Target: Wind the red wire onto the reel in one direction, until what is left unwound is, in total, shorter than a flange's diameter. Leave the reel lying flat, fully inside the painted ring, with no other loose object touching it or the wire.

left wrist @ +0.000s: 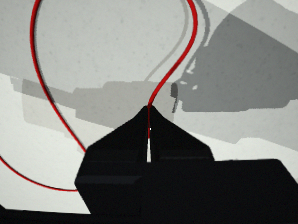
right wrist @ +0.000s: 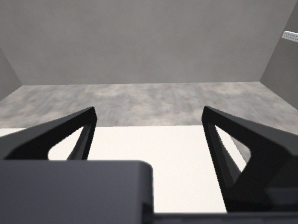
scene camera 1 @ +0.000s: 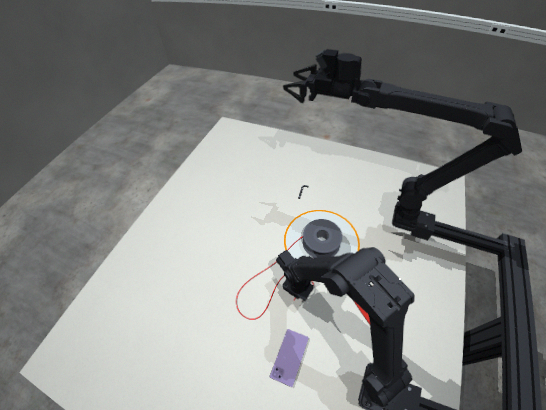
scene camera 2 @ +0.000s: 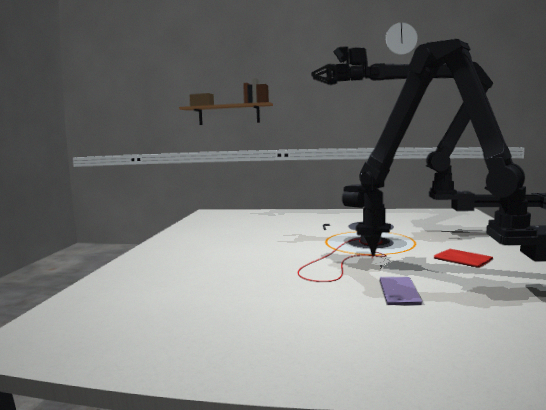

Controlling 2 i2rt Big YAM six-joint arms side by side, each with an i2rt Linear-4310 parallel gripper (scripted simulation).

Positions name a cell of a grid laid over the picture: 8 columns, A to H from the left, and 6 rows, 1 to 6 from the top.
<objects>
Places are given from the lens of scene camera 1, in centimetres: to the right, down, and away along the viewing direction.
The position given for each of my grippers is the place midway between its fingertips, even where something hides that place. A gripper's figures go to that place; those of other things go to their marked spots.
my right gripper (scene camera 1: E2): 5, -41, 87
dark grey reel (scene camera 1: E4): 24, 11, 121
</objects>
